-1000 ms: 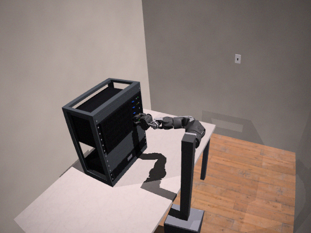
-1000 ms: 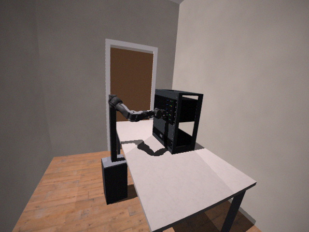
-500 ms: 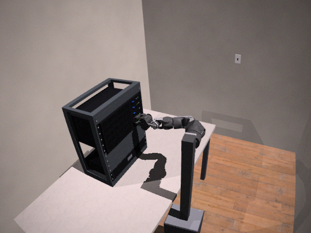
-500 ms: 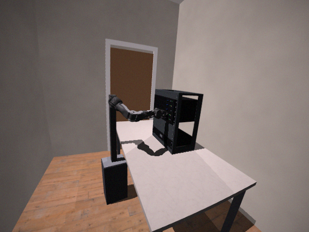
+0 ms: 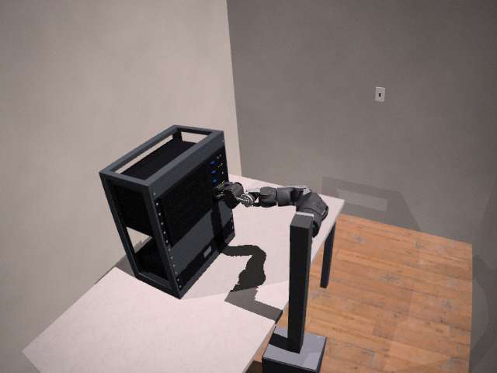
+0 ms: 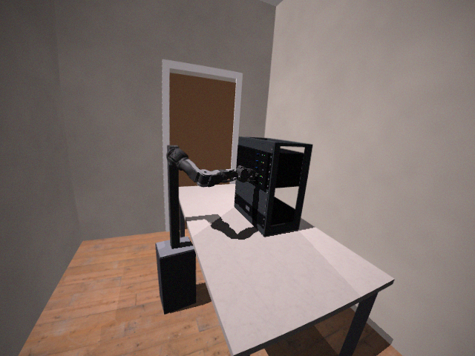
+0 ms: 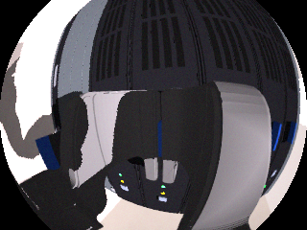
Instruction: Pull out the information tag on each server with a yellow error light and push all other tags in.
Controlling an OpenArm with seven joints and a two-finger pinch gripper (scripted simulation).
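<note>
Now: the white information tag 4 cm below my hand and 1 cm behind it.
</note>
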